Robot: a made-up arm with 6 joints.
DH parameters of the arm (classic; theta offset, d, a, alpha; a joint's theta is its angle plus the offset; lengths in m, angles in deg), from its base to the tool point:
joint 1: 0 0.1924 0 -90
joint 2: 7.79 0 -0.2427 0
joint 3: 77.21 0 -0.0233 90
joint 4: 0 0.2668 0 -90
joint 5: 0 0 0.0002 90
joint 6: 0 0.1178 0 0
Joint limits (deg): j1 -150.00..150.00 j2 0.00..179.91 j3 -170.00..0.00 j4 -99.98..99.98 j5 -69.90..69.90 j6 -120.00..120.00
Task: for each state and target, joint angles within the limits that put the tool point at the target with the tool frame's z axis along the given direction. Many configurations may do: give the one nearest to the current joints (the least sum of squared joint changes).
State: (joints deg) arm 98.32 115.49 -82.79 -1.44 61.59 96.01
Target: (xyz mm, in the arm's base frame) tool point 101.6 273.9 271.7 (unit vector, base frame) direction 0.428 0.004 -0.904
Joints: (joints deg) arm 79.40 86.12 -63.98 -26.58 69.80 96.01
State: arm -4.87 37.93 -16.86 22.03 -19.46 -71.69
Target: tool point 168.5 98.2 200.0 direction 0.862 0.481 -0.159
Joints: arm 31.81 55.19 -0.11 3.98 -40.99 -71.69
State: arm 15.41 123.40 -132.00 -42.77 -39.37 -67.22
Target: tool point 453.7 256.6 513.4 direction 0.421 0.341 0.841
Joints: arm 28.18 142.11 -154.12 -8.92 -41.01 -67.22
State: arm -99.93 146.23 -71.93 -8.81 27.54 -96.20
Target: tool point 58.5 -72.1 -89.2 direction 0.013 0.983 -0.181
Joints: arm -73.15 171.43 -61.49 19.11 65.38 -96.20
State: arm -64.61 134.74 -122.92 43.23 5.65 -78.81
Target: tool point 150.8 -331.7 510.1 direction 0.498 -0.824 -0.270
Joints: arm -68.57 83.78 -97.36 16.23 35.55 -78.81
